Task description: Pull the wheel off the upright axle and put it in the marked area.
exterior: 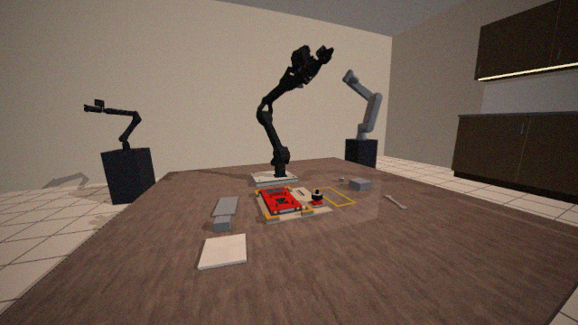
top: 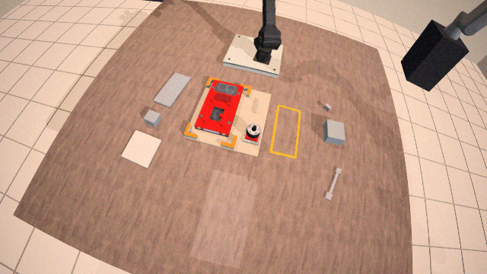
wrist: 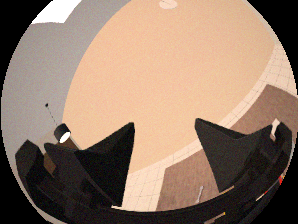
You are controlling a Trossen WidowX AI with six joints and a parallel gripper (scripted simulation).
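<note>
Right now the black wheel is 500 mm below my gripper tip, 70 mm to the right of it and 70 mm ahead of it. Also, from my gripper tip: grey cube (530 mm below, 160 mm to the left, 150 mm behind); wrench-like bar (540 mm below, 220 mm to the left, 140 mm ahead); white tile (530 mm below, 380 mm to the right, 220 mm ahead).
</note>
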